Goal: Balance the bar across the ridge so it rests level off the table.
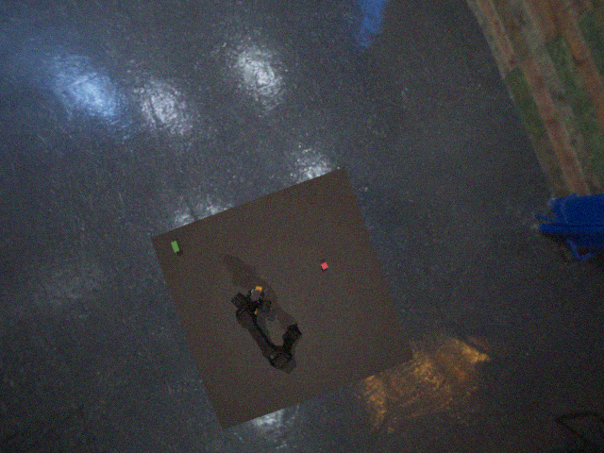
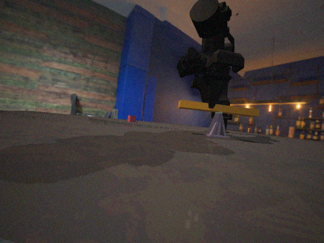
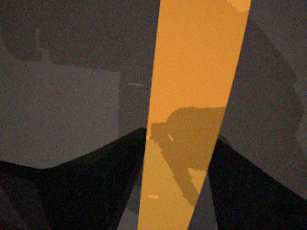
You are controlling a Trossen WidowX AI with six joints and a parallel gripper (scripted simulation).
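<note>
Now: the yellow bar 2 cm to the left of my gripper tip and 2 cm behind it. Round my gripper tip: red block 44 cm to the right, 5 cm below, 4 cm ahead; green block 46 cm ahead, 37 cm to the left, 5 cm below.
</note>
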